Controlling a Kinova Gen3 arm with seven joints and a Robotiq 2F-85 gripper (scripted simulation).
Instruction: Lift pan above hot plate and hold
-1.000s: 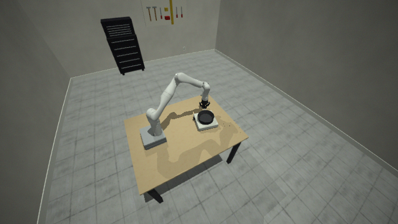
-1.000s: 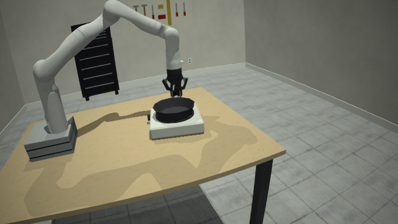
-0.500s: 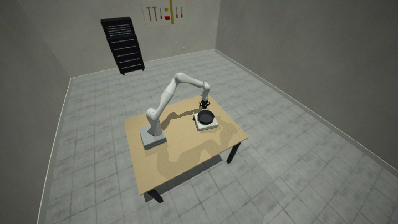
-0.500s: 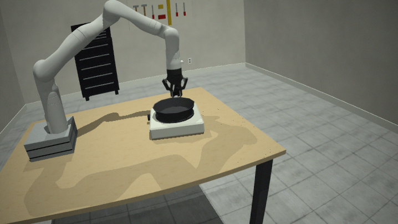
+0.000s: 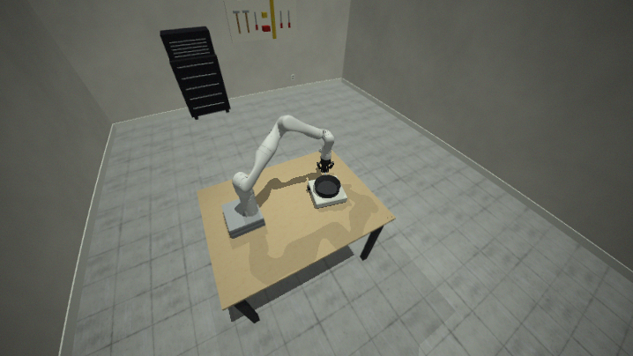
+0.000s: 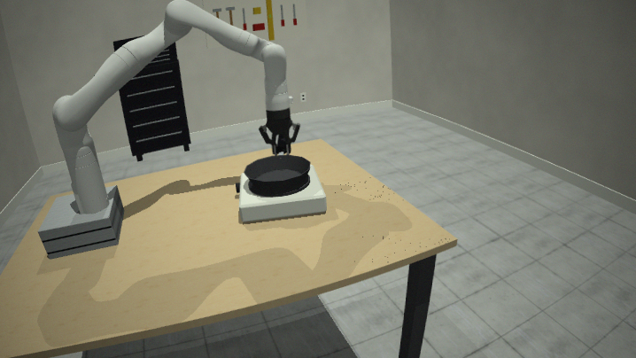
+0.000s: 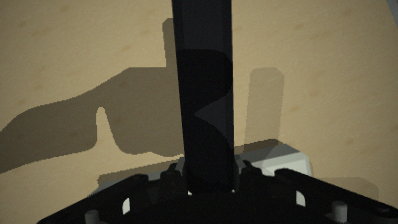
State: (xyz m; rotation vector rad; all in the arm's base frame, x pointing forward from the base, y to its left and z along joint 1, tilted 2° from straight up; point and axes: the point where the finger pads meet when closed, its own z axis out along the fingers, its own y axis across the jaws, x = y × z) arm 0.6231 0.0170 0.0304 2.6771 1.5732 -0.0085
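My hand is 7 cm to the left of the black pan, 4 cm past it and 2 cm above it. The rest, counted from my hand: white hot plate (12 cm to the right, 8 cm below, 8 cm behind).
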